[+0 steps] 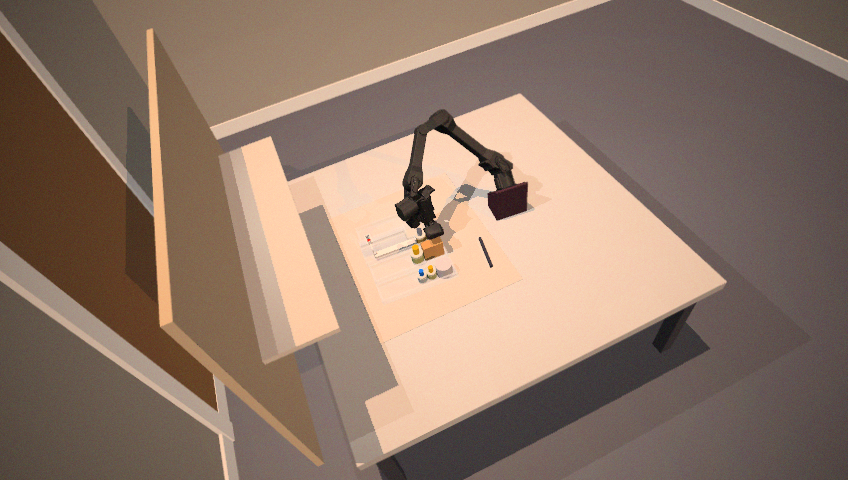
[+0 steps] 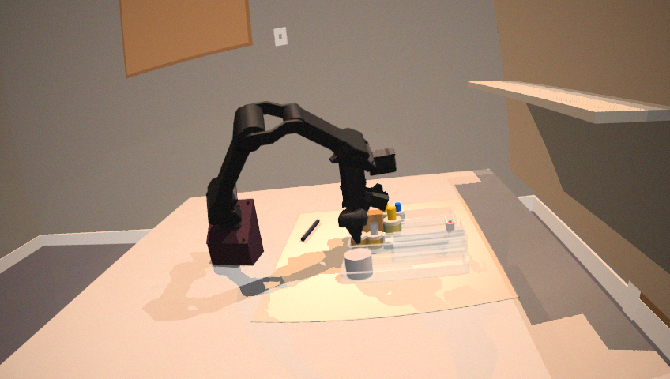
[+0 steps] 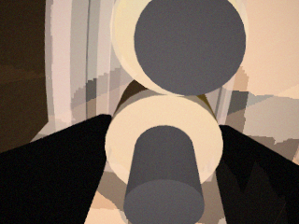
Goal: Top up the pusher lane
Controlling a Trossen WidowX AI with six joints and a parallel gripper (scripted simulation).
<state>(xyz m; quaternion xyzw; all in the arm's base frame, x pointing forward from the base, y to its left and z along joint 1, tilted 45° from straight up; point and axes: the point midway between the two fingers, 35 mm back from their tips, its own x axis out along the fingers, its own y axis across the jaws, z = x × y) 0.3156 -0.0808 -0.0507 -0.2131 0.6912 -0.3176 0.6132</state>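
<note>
The orange box lies 30 mm ahead of my gripper tip, 80 mm to the left of it and 10 mm above it. Round my gripper tip: black pen: 140 mm behind, 170 mm to the left, 30 mm below; then clear lane: 140 mm ahead, 40 mm to the right, 10 mm below.
</note>
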